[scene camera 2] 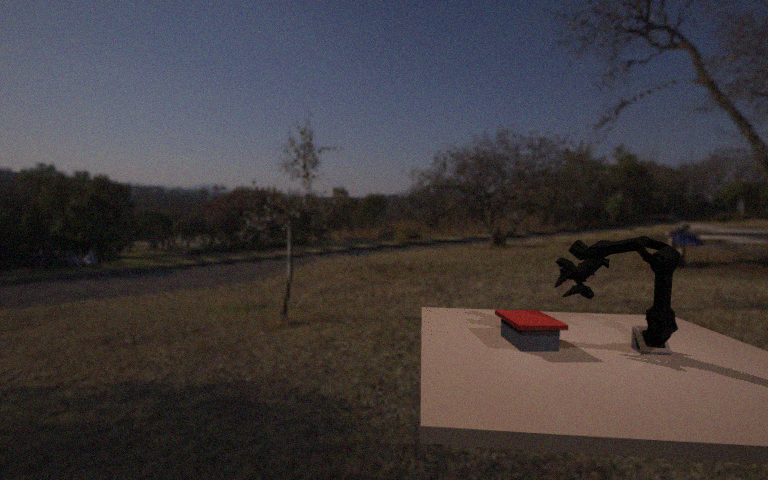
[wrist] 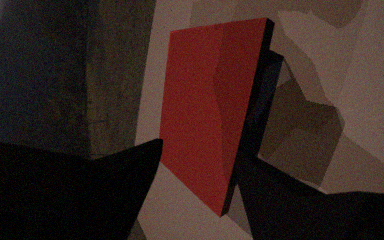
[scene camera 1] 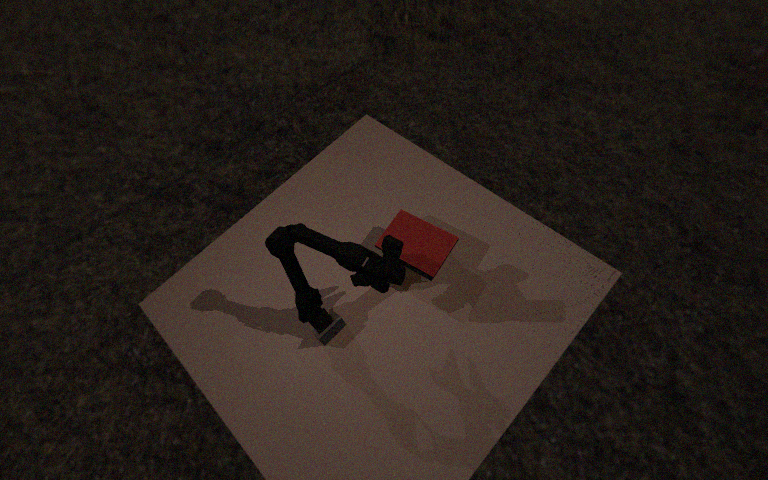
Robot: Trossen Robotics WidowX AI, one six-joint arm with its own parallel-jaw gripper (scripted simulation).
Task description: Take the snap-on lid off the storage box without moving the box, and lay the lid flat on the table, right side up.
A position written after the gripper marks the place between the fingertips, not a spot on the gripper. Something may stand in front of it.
In view: the gripper point(scene camera 2: 558, 292), a red lid point(scene camera 1: 426, 247) and a grey-blue storage box point(scene camera 2: 525, 340).
The red lid shows as well in scene camera 2 point(scene camera 2: 521, 319) and in the wrist view point(wrist: 214, 73). The grey-blue storage box also shows in the wrist view point(wrist: 273, 65). The gripper is seen too in the wrist view point(wrist: 199, 151) and in scene camera 1 point(scene camera 1: 398, 257).
